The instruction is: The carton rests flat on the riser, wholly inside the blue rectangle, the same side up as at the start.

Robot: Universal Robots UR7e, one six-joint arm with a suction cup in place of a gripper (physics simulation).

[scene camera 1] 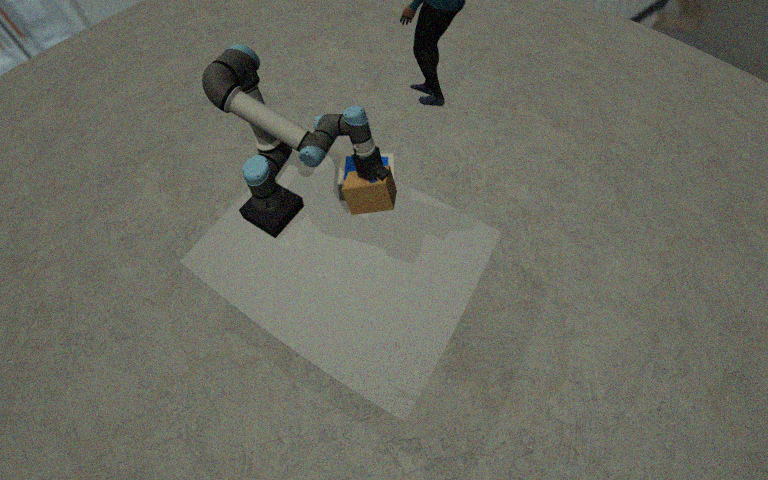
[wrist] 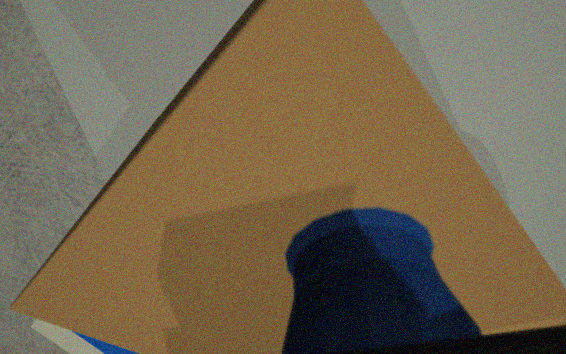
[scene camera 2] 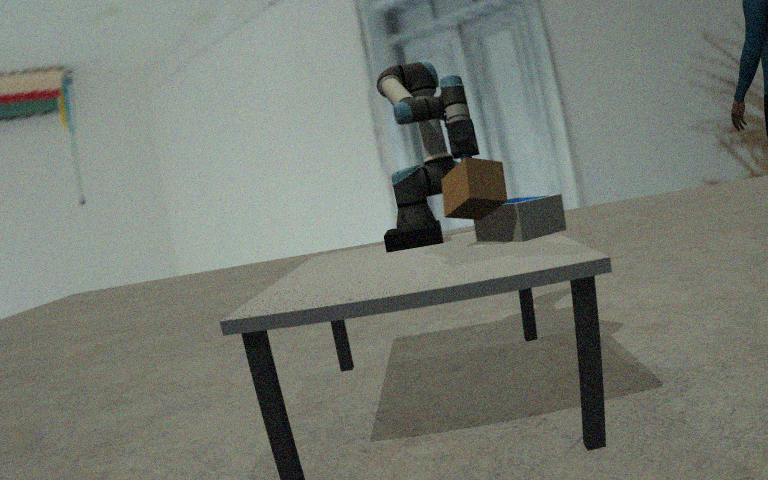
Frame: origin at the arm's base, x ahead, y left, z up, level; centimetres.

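Seen in the pictures: hand, tool point: (scene camera 1: 374,182) (wrist: 342,233); arm's base, link origin: (scene camera 1: 269,199) (scene camera 2: 416,226).
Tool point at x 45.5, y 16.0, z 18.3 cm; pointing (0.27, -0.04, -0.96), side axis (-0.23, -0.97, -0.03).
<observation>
Pixels of each thing's top centre, then the offset from my tool point to it. Level surfaces: height alone.
- grey riser, top centre: (wrist: 199,342) (scene camera 2: 515,200) (scene camera 1: 366,168) dy +16.2, dx -11.8, dz -12.9 cm
- blue rectangle, top centre: (wrist: 199,342) (scene camera 2: 515,200) (scene camera 1: 366,168) dy +16.2, dx -11.8, dz -12.9 cm
- pale table, surface height: dz -24.9 cm
The orange-brown carton (scene camera 1: 368,198) (scene camera 2: 472,186) (wrist: 280,125) hangs in the air above the table, its underside visible in scene camera 2. My suction gripper (scene camera 2: 466,157) (wrist: 360,245) is on its top face, with the blue cup against it, and holds it. The grey riser (scene camera 2: 542,217) (wrist: 52,334) stands on the table beside and behind the carton. Its pale rim (scene camera 1: 391,160) surrounds the blue rectangle (scene camera 1: 350,166) (scene camera 2: 523,199) (wrist: 107,345). In scene camera 1 the carton and wrist cover part of the riser. The carton's exact height over the riser is hard to tell.
The pale table (scene camera 1: 317,294) (scene camera 2: 339,283) bears the robot's black base (scene camera 1: 271,209) (scene camera 2: 413,236) to the left of the riser. A person (scene camera 1: 430,50) (scene camera 2: 752,62) stands on the floor beyond the table.
</observation>
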